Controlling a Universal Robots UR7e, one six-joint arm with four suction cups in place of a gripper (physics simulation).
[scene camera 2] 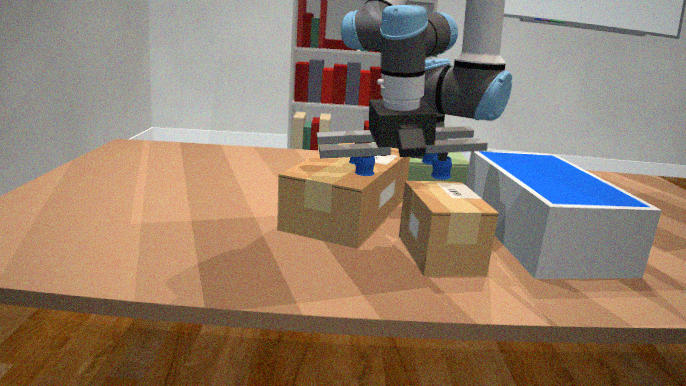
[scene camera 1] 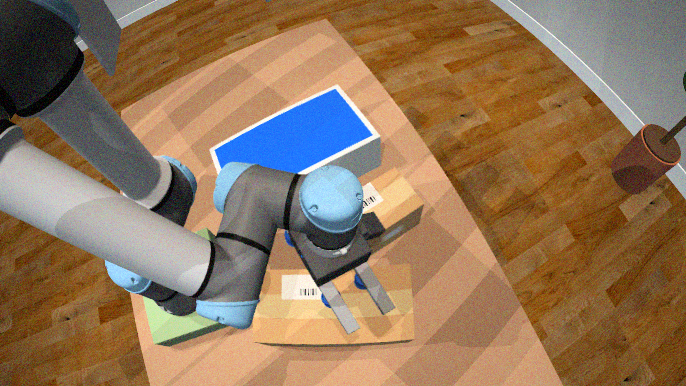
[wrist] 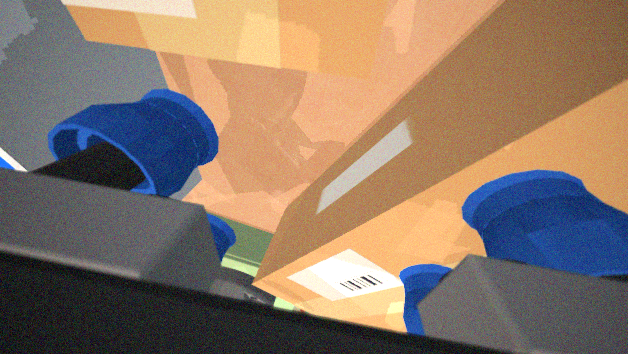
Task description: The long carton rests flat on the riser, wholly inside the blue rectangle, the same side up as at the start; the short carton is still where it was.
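Where they show: end effector, tool point: (scene camera 2: 399,169) (wrist: 321,214); arm's base, origin of the base link: (wrist: 238,285).
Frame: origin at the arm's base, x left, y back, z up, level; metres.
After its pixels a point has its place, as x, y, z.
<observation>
The long carton (scene camera 1: 297,322) @(-0.208, -0.220, 0.042) (scene camera 2: 331,210) @(-0.259, -0.434, -0.007) (wrist: 439,228) @(-0.181, -0.345, 0.040) lies on the table with its barcode label up. My suction gripper (scene camera 1: 343,273) (scene camera 2: 403,165) @(-0.127, -0.331, 0.038) sits on its top. Two blue cups press flat onto it. The other two cups hang free over the gap beside it, above the short carton (scene camera 1: 400,201) @(-0.096, -0.514, 0.038) (scene camera 2: 450,230) @(-0.096, -0.552, 0.010) (wrist: 263,30) @(-0.099, -0.407, 0.038). The short carton stands between the long carton and the grey riser (scene camera 1: 354,155) @(0.052, -0.495, 0.032) (scene camera 2: 585,240) @(0.124, -0.564, 0.001) (wrist: 65,79) @(0.055, -0.361, 0.008). The blue rectangle (scene camera 1: 297,132) @(0.165, -0.414, 0.055) (scene camera 2: 556,180) @(0.142, -0.420, 0.055) on top of the riser is bare. The arm hides part of both cartons in scene camera 1.
A green block (scene camera 1: 177,326) @(-0.088, 0.048, -0.002) (scene camera 2: 460,165) @(0.072, -0.117, -0.003) (wrist: 248,246) @(-0.019, -0.107, -0.030) lies on the table (scene camera 1: 455,288) @(-0.303, -0.536, -0.065) (scene camera 2: 143,216) @(-0.594, -0.337, -0.065) under the arm's elbow. A bookshelf (scene camera 2: 293,72) stands behind the table. A brown plant pot (scene camera 1: 642,158) stands on the floor to the right.
</observation>
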